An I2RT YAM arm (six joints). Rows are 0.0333 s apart.
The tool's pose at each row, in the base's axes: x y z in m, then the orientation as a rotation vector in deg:
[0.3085 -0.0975 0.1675 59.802 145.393 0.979]
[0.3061 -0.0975 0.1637 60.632 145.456 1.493]
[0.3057 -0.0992 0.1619 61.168 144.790 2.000]
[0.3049 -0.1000 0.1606 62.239 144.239 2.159]
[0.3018 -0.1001 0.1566 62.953 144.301 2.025]
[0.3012 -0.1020 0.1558 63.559 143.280 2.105]
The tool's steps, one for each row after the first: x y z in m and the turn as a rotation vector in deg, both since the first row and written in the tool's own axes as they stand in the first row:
[0.0029 -0.0022 0.0026 -0.091 0.444 0.594]
[0.0026 -0.0040 0.0044 -0.478 0.164 1.190]
[0.0031 -0.0053 0.0054 -0.460 0.057 2.053]
[0.0064 -0.0081 0.0080 -0.161 0.297 2.479]
[0.0058 -0.0100 0.0088 -0.358 -0.376 3.160]

